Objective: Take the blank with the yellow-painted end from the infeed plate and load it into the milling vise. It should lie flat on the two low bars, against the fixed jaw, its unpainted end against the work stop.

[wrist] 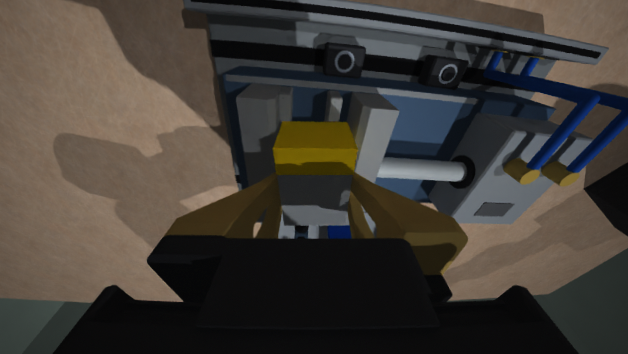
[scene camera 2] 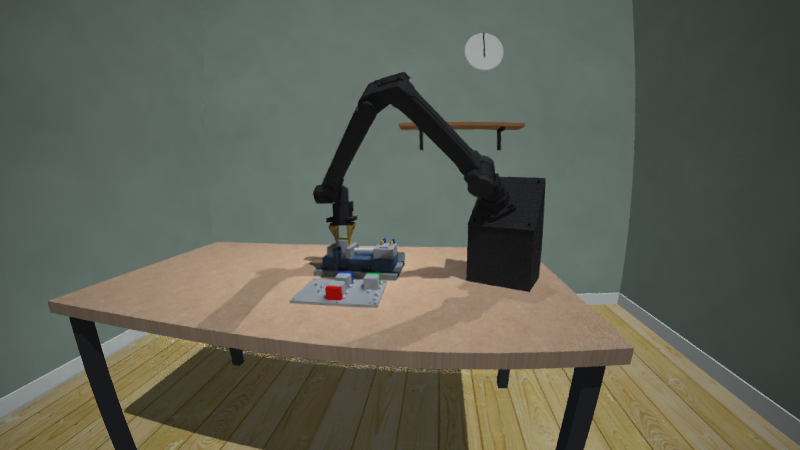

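Note:
The blank with the yellow-painted end (wrist: pixel 316 157) is held level between the fingers of my gripper (scene camera 2: pixel 342 238) (wrist: pixel 314 177), which is shut on it. Its yellow end faces the rail side of the milling vise (scene camera 2: pixel 363 261) (wrist: pixel 425 120). The blank is over the gap between the fixed jaw (wrist: pixel 257 122) on the left and the moving jaw (wrist: pixel 377 130) on the right in the wrist view. One low bar (wrist: pixel 334 106) shows beyond the yellow end; the blank hides what is beneath it. Whether it touches the bars, the fixed jaw or the work stop cannot be told.
The infeed plate (scene camera 2: pixel 308 294) lies in front of the vise with a red-ended blank (scene camera 2: pixel 333 292), a blue-ended blank (scene camera 2: pixel 343 278) and a green-ended blank (scene camera 2: pixel 371 281). The vise's cylinder block (wrist: pixel 492 170) carries blue hoses (wrist: pixel 565 132). The black arm pedestal (scene camera 2: pixel 503 251) stands at the right.

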